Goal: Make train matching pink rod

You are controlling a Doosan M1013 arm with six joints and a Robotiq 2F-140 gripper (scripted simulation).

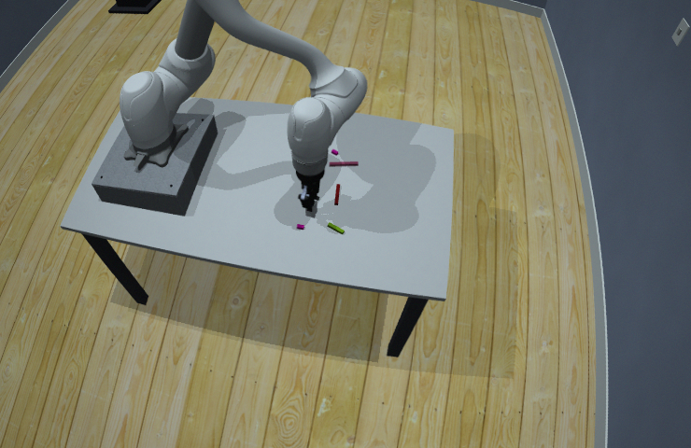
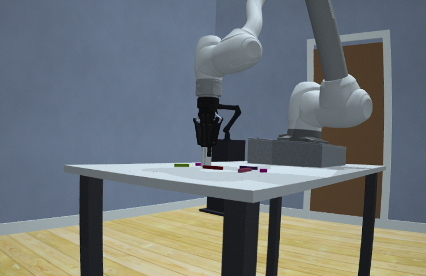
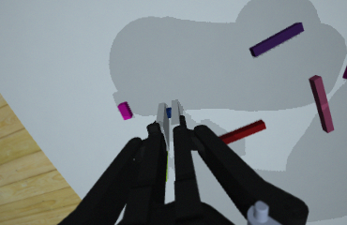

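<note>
Right now my hand is 30 mm above the blue rod. From my hand the other things lie so: red rod (50 mm ahead, 80 mm to the left, 30 mm below); then purple rod (60 mm behind, 140 mm to the left, 30 mm below); then lime rod (80 mm ahead, 30 mm to the right, 30 mm below).
</note>
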